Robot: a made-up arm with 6 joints.
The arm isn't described. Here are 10 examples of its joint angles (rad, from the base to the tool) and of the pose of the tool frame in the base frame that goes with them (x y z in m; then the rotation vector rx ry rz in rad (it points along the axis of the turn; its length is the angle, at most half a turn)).
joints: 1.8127 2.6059 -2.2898 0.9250 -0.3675 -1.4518
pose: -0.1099 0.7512 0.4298 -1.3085 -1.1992 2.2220
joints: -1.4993 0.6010 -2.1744 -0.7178 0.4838 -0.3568
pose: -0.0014 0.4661 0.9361 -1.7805 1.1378 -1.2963
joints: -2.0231 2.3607 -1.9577 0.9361 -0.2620 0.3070
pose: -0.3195 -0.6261 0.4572 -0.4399 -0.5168 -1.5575
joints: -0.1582 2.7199 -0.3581 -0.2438 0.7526 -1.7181
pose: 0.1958 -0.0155 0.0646 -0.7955 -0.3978 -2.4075
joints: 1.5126 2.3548 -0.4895 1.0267 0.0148 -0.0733
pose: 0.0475 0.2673 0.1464 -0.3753 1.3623 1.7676
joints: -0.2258 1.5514 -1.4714 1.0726 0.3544 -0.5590
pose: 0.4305 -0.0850 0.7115 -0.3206 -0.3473 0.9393
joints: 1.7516 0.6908 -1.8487 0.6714 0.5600 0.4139
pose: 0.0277 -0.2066 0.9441 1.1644 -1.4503 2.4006
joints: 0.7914 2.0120 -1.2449 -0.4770 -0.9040 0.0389
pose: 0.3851 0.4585 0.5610 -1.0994 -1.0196 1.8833
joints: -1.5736 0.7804 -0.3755 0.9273 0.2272 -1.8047
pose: 0.0116 -0.1002 0.5235 -0.6957 1.0964 0.2633
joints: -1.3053 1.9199 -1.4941 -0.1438 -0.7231 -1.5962
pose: 0.1953 -0.5278 0.7126 -1.6787 1.8707 0.0933
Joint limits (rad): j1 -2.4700..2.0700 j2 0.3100..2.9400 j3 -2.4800..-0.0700 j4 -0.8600..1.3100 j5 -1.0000..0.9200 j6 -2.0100..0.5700
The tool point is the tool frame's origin. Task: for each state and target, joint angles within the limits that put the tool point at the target. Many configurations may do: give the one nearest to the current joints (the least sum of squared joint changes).
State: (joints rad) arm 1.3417 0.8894 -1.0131 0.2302 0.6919 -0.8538
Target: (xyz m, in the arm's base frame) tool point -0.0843 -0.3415 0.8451
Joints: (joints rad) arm 1.2875 0.3303 -1.5525 0.1628 0.5407 -0.8788
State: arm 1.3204 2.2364 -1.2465 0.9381 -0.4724 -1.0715
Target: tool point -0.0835 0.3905 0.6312
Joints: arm 1.9818 1.5846 -1.1286 0.9670 -0.4644 -1.0645
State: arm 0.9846 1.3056 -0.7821 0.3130 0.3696 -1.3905
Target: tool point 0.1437 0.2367 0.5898
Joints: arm 1.0695 1.2176 -0.7414 0.3160 0.3951 -1.3919
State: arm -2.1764 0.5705 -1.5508 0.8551 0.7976 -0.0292
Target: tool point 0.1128 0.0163 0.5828
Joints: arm -2.2801 0.3264 -0.6752 0.9481 0.9200 0.0150
